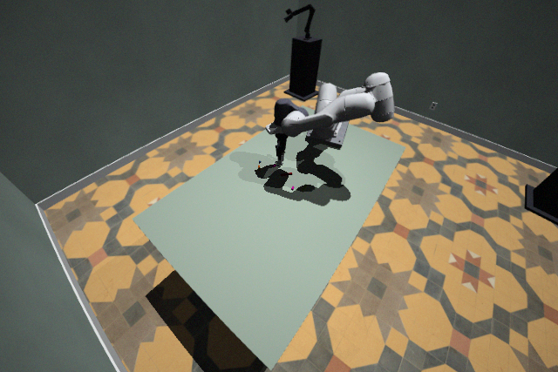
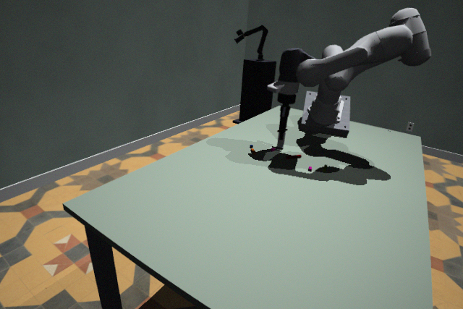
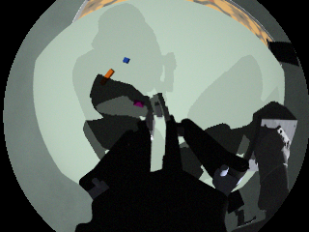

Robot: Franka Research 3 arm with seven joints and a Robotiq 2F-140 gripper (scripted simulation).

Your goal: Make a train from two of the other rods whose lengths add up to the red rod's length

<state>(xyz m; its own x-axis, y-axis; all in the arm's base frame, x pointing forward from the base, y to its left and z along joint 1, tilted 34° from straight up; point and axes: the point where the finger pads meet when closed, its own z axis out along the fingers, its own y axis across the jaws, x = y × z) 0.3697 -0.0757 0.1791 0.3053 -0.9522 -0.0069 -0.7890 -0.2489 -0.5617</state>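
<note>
Now: hand 5 cm above the grey rod. Round my hand: red rod (5 cm ahead, 9 cm to the left, 5 cm below); blue rod (8 cm ahead, 10 cm to the right, 5 cm below); orange rod (12 cm ahead, 6 cm to the right, 5 cm below).
</note>
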